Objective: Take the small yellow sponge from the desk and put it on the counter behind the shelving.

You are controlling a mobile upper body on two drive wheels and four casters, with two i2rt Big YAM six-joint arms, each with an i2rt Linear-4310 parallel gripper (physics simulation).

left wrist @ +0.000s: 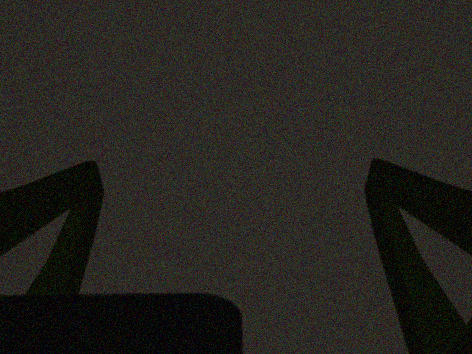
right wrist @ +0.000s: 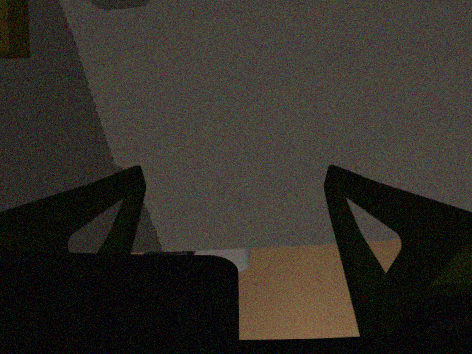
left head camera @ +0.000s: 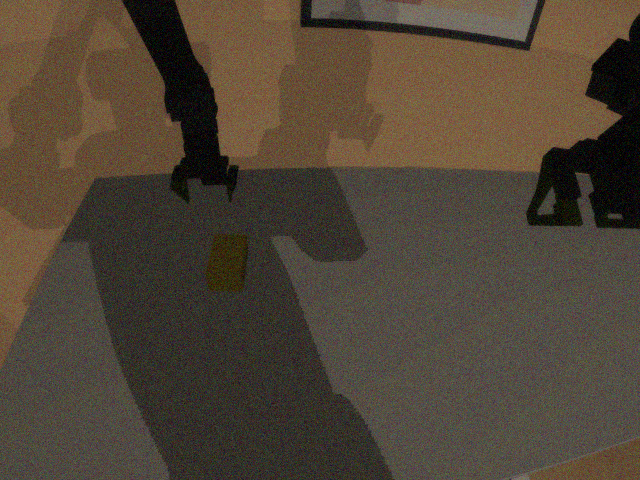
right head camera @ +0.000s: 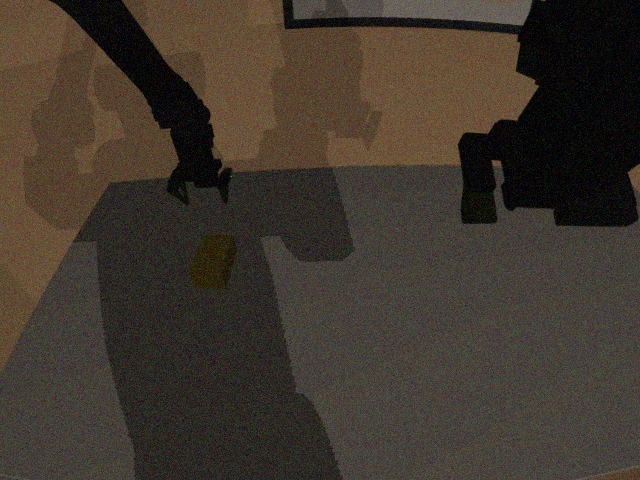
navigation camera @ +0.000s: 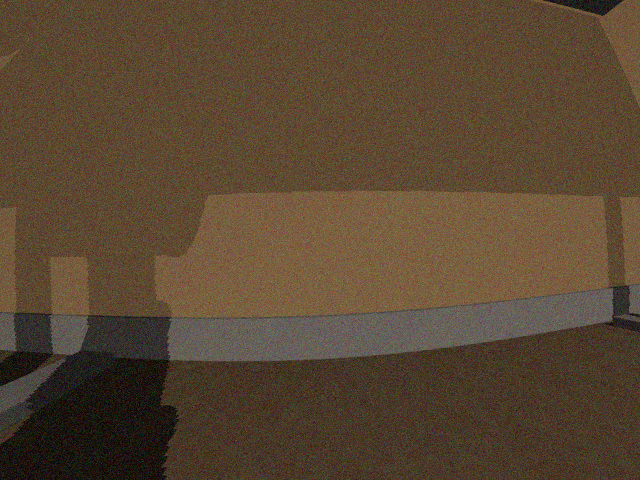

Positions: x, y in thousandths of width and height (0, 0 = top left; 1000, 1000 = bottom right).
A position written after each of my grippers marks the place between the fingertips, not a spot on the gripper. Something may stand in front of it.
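Note:
Visible to me: my right gripper (right head camera: 799, 453). Right gripper again (right wrist: 497, 496). Same gripper (left head camera: 880, 459). Also visible: my left gripper (left head camera: 327, 420). Left gripper again (left wrist: 497, 496). Same gripper (right head camera: 323, 422).

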